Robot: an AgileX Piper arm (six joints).
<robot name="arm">
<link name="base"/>
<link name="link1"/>
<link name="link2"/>
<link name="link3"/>
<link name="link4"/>
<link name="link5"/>
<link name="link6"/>
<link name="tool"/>
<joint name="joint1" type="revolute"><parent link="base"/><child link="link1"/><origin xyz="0 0 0.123" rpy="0 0 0"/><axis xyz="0 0 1"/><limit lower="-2.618" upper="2.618"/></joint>
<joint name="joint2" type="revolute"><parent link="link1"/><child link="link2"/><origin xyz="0 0 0" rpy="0 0 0"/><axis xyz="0 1 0"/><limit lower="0" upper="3.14"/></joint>
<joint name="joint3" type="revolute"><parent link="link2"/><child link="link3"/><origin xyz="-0.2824 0 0.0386" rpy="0 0 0"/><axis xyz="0 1 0"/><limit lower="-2.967" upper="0"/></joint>
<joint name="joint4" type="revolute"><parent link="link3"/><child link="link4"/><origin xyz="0.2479 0 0.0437" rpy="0 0 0"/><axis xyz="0.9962 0 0.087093"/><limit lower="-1.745" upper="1.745"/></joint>
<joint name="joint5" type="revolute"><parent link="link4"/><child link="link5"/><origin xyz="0 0 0" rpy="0 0 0"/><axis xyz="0 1 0"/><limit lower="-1.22" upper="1.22"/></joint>
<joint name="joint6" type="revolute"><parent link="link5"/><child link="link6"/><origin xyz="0.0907 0 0.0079" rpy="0 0 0"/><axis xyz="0.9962 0 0.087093"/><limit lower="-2.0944" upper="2.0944"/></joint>
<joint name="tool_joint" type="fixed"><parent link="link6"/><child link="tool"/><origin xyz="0 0 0" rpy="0 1.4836 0"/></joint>
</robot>
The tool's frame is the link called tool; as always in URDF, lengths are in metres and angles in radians.
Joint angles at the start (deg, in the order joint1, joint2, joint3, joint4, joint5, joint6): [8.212 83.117 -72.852 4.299 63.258 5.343]
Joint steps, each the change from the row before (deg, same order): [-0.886 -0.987 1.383 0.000 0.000 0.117]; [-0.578 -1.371 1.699 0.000 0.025 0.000]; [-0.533 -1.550 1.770 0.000 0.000 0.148]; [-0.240 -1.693 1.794 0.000 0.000 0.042]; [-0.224 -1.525 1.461 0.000 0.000 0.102]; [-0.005 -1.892 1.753 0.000 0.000 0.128]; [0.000 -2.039 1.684 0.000 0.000 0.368]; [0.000 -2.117 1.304 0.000 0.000 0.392]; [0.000 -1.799 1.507 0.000 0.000 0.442]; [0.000 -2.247 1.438 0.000 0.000 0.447]
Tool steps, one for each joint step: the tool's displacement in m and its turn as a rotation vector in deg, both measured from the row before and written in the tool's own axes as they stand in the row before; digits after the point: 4 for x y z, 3 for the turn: [0.0052 -0.0051 -0.0005 0.363 0.296 0.967]; [0.0070 -0.0037 -0.0012 0.245 0.287 0.560]; [0.0076 -0.0034 -0.0017 0.211 0.160 0.660]; [0.0082 -0.0020 -0.0021 0.095 0.074 0.273]; [0.0069 -0.0018 -0.0023 0.067 -0.088 0.307]; [0.0087 -0.0010 -0.0027 -0.017 -0.138 0.123]; [0.0088 -0.0010 -0.0035 -0.049 -0.351 0.344]; [0.0078 -0.0008 -0.0051 -0.118 -0.803 0.338]; [0.0078 -0.0010 -0.0025 -0.045 -0.288 0.422]; [0.0085 -0.0010 -0.0047 -0.130 -0.797 0.393]
